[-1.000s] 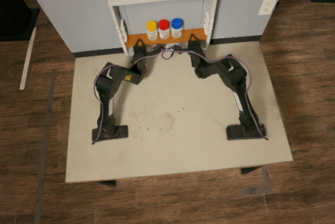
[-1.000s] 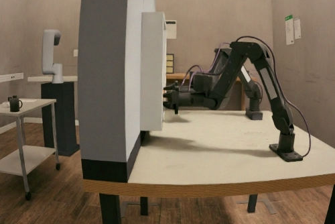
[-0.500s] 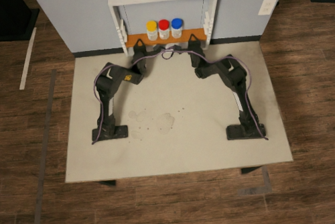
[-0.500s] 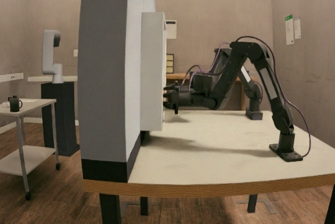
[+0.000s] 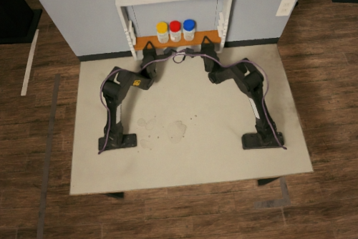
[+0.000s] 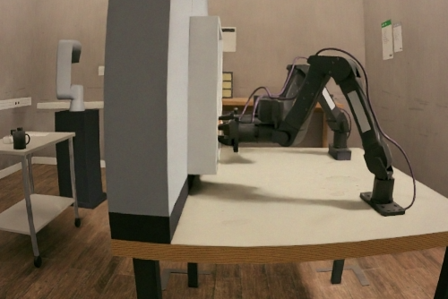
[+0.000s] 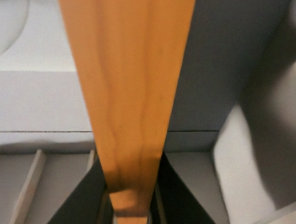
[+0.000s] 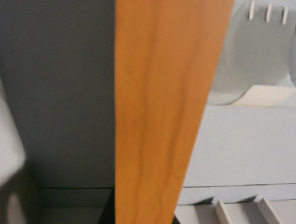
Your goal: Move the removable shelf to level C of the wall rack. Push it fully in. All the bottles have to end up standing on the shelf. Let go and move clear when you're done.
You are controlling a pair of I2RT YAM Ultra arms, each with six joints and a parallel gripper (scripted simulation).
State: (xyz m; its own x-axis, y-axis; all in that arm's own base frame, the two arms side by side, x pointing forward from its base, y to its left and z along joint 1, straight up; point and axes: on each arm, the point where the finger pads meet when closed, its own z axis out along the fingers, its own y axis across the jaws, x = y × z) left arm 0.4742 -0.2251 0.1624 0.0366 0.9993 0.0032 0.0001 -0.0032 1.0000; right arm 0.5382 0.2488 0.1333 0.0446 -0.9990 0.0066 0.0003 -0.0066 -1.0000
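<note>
The blue-capped bottle lies 90 mm to the left of my right hand and 60 mm above it. Round my right hand: wall rack: 10 mm behind, 150 mm to the left, 110 mm above; removable shelf: 10 mm behind, 150 mm to the left; red-capped bottle: 160 mm to the left, 60 mm above.
My left hand is 20 mm short of the yellow-capped bottle, 80 mm to the left of it and 60 mm below it. Round my left hand: wall rack (20 mm ahead, 150 mm to the right, 110 mm above); removable shelf (20 mm ahead, 150 mm to the right); red-capped bottle (20 mm ahead, 140 mm to the right, 60 mm above).
</note>
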